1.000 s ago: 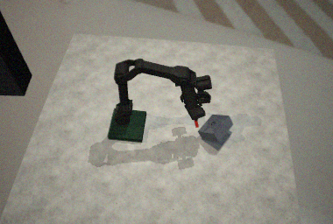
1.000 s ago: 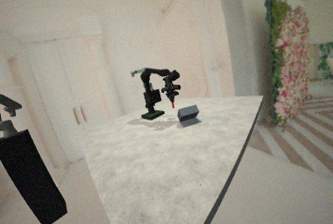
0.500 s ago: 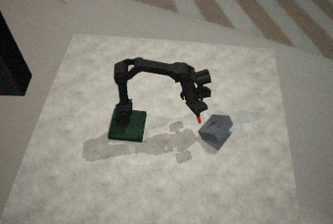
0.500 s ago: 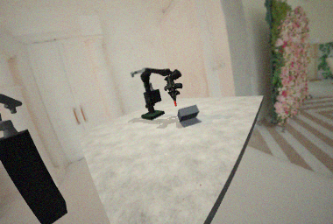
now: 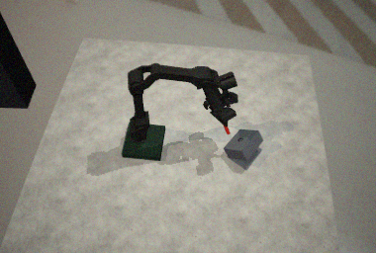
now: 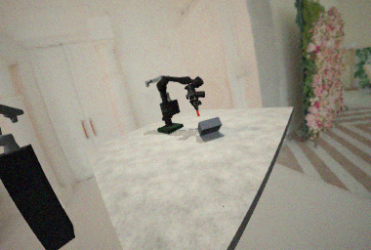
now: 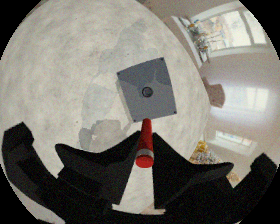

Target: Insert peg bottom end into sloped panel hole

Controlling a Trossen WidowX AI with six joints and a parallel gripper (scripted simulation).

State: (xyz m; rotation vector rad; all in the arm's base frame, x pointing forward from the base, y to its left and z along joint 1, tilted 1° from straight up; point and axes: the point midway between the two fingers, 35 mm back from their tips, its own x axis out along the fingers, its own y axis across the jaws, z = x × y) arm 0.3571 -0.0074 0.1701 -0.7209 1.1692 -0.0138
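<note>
Now: gripper tip 10 cm above the grey sloped panel, 9 cm short of it and 2 cm to the left of it. Also, from my gripper tip: red peg (1 cm to the left, 1 cm behind, 1 cm above).
</note>
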